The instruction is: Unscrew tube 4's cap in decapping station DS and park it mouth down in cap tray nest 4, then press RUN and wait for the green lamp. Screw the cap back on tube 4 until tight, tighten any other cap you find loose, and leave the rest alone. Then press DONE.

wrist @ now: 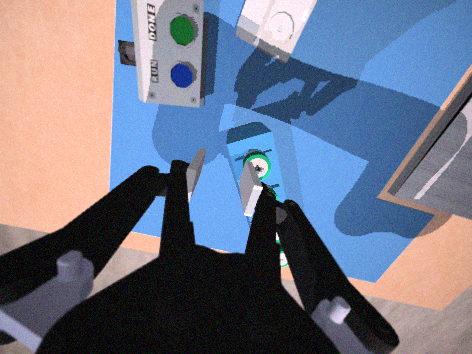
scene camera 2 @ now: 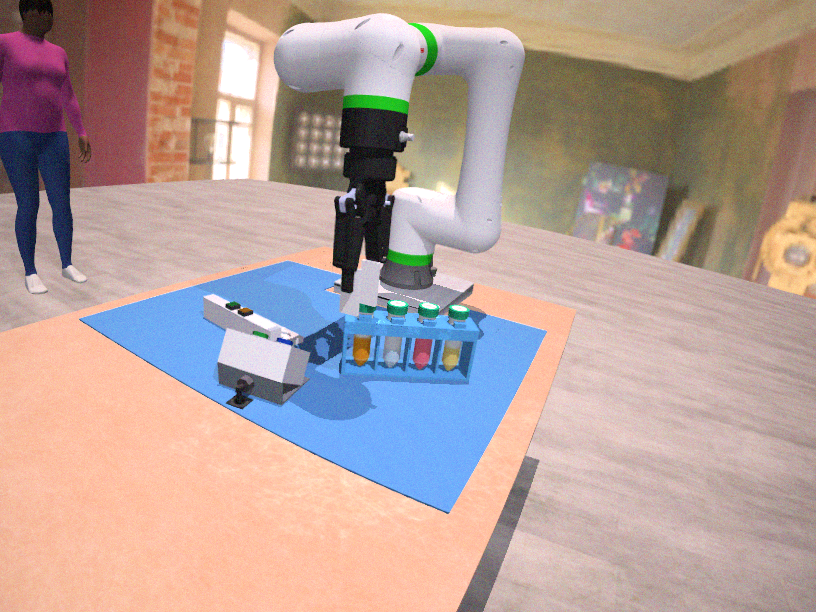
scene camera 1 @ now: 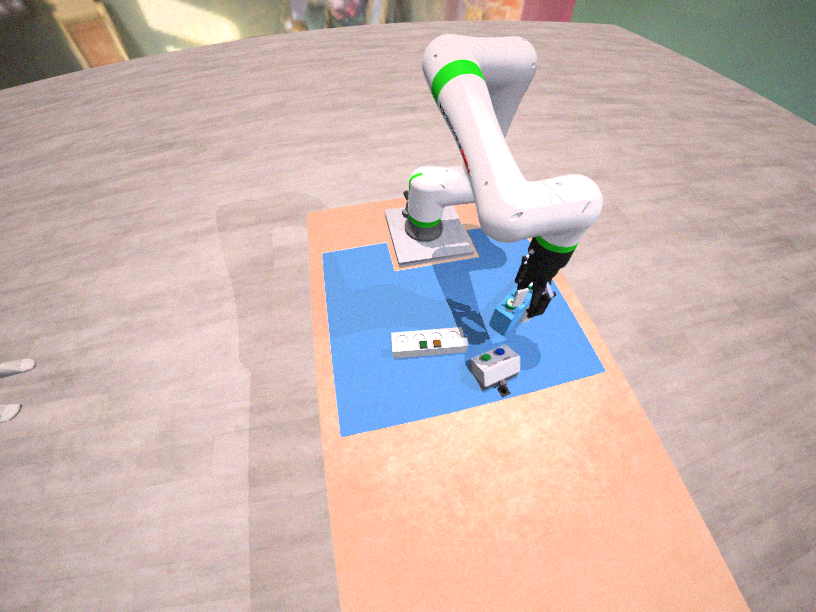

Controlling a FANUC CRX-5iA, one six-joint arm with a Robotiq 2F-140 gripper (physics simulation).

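Places are measured from the arm's base along level axes (x right, y ahead, z up), in millimetres.
Where they show: gripper, fingertip midpoint: point(wrist: 223, 166) point(scene camera 2: 358, 308) point(scene camera 1: 520, 313); arm's base at its link origin: point(scene camera 2: 405, 279) point(scene camera 1: 423, 227).
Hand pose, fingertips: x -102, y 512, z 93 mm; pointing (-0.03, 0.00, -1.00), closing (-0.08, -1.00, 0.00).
Things, the pixels of their centre, and the offset from my fingertips. "spot": a spot on its surface instead.
- blue station rack at the middle of its body: point(scene camera 2: 408, 343) point(wrist: 262, 194) point(scene camera 1: 519, 300) dz -70, dx -63, dy -76 mm
- cap at the middle of its body: point(wrist: 256, 166) point(scene camera 2: 365, 305) dz -7, dx +6, dy -40 mm
- white cap tray at the middle of its body: point(scene camera 2: 250, 316) point(scene camera 1: 428, 339) dz -94, dx +254, dy -52 mm
- button box at the middle of its body: point(scene camera 2: 264, 358) point(wrist: 168, 55) point(scene camera 1: 495, 365) dz -79, dx +108, dy +94 mm
- green DONE at the middle of its body: point(wrist: 183, 30) dz -52, dx +132, dy +71 mm
- blue RUN at the middle of its body: point(wrist: 182, 76) dz -52, dx +87, dy +67 mm
- green lamp at the middle of its body: point(scene camera 2: 233, 303) point(scene camera 1: 423, 343) dz -68, dx +280, dy -29 mm
- orange lamp at the middle of its body: point(scene camera 2: 245, 309) point(scene camera 1: 437, 342) dz -68, dx +241, dy -20 mm
- small black fixture at a spot on its surface: point(scene camera 2: 241, 395) point(wrist: 126, 55) point(scene camera 1: 506, 389) spot: dz -109, dx +99, dy +161 mm
The blue station rack point(scene camera 1: 504, 320) point(scene camera 2: 408, 328) point(wrist: 247, 145) holds several upright tubes with green caps. The cap point(wrist: 257, 167) nearest the button box has a number too small to read surely. My gripper point(scene camera 1: 532, 306) point(scene camera 2: 359, 289) point(wrist: 223, 166) is partly open and empty. In the wrist view one finger pad overlaps that cap's edge; the other is off to the rack's side. The white cap tray point(scene camera 1: 408, 350) point(scene camera 2: 220, 314) point(wrist: 260, 25) shows no cap in its visible nests. The button box point(scene camera 1: 494, 370) point(scene camera 2: 263, 359) point(wrist: 167, 55) has green DONE point(wrist: 182, 30) and blue RUN point(wrist: 181, 75) buttons.
A green lamp point(scene camera 1: 423, 344) point(scene camera 2: 232, 305) and an orange lamp point(scene camera 1: 437, 343) point(scene camera 2: 245, 311) sit on the tray; I cannot tell whether either is lit. A small black fixture point(scene camera 1: 503, 388) point(scene camera 2: 241, 395) point(wrist: 127, 52) is beside the button box. The arm's grey base plate point(scene camera 1: 431, 251) stands behind.
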